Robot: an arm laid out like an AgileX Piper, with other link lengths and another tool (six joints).
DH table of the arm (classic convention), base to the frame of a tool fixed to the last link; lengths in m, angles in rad. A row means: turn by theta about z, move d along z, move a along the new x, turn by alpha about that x. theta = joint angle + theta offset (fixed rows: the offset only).
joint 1: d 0.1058, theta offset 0, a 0, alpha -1.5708
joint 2: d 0, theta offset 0.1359, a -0.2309, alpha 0
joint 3: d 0, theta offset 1.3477, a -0.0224, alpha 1.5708
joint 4: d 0.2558, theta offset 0, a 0, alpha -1.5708
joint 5: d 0, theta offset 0, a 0, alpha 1.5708
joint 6: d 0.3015, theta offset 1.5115, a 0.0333, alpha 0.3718
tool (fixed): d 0.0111, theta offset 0, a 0, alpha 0
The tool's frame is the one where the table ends.
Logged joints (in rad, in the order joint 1, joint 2, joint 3, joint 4, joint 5, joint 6), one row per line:
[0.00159, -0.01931, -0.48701, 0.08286, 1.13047, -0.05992]
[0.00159, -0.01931, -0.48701, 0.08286, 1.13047, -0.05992]
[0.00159, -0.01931, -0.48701, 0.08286, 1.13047, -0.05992]
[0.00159, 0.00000, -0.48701, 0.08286, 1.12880, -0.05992]
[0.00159, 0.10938, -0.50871, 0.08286, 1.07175, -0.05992]
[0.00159, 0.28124, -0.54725, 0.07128, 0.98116, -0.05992]
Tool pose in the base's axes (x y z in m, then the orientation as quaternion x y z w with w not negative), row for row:
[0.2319, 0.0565, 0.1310, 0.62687, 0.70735, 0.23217, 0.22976]
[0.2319, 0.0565, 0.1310, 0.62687, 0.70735, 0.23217, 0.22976]
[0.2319, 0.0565, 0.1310, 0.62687, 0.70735, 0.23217, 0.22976]
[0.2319, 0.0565, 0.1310, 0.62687, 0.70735, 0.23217, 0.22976]
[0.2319, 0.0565, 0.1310, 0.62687, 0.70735, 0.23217, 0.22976]
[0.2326, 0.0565, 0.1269, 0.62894, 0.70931, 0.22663, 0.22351]
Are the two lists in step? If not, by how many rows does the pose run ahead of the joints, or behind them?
The pose runs 2 rows behind the joints: the pose in row i belongs to the joints in row i - 2.
